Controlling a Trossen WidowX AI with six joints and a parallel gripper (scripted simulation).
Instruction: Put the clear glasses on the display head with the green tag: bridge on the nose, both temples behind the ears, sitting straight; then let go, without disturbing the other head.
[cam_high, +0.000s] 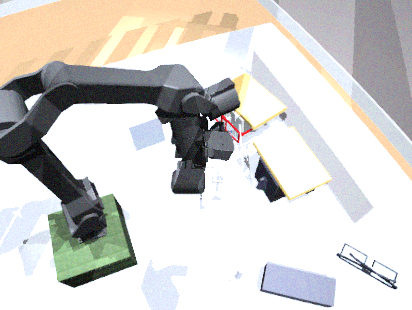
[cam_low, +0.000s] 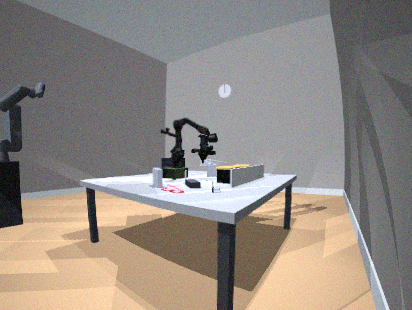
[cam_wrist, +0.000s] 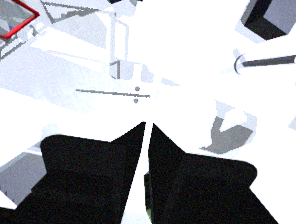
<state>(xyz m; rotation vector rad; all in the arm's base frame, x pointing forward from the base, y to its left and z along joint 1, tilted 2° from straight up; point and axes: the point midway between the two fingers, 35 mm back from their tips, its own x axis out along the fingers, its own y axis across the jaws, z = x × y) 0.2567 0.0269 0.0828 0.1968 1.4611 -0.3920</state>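
The dark head lies 21 cm ahead of my gripper tip, 7 cm below it and 3 cm to the right of it.
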